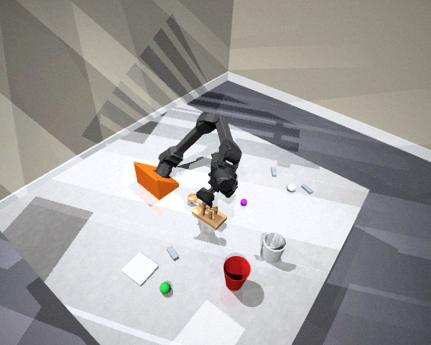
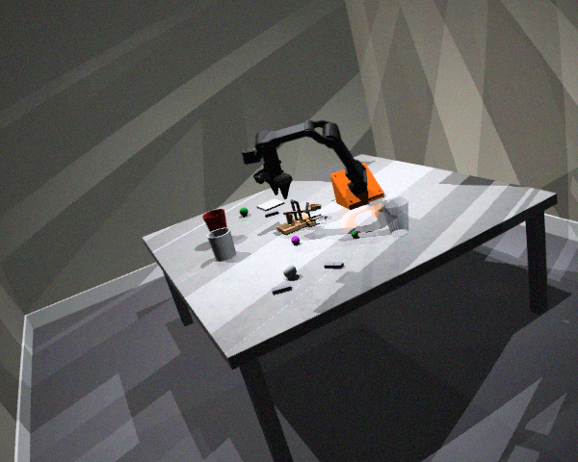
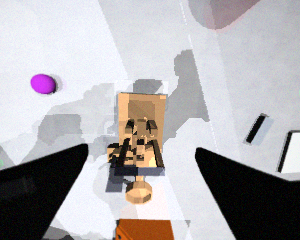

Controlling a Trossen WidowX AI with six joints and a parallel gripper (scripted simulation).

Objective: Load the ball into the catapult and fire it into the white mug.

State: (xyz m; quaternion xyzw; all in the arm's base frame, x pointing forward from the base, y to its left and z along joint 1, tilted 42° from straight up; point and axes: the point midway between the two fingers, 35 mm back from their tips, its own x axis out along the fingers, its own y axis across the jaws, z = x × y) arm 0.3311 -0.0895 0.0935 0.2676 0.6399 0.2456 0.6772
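Right now my gripper tip is 16 cm to the right of the purple ball, 13 cm above it and 5 cm short of it. The rest, counted from my gripper tip: red cup 24 cm ahead, 18 cm to the right, 11 cm below; then white mug 28 cm ahead, 11 cm below, 1 cm to the left; then catapult 9 cm below, 7 cm behind, 2 cm to the left.
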